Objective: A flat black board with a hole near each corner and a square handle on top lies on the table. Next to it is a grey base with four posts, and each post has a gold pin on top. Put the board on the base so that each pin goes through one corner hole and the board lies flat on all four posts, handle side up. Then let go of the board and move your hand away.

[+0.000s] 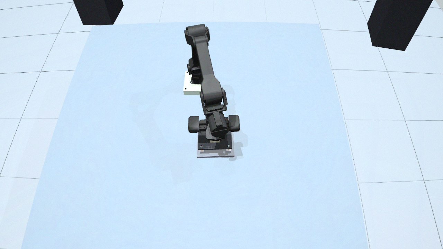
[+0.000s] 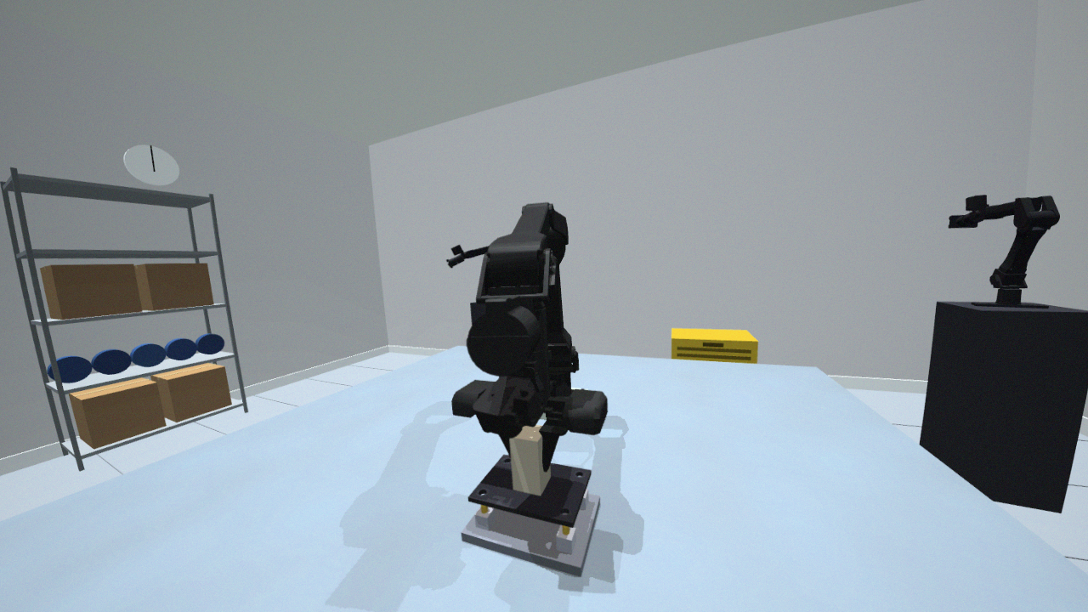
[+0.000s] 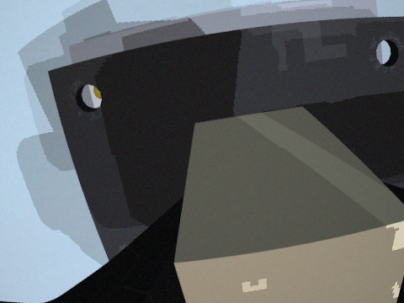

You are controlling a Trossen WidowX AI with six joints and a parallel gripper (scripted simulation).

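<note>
Now: gripper tip 7 cm above the grey base. Round my gripper tip: flat black board: 1 cm below.
</note>
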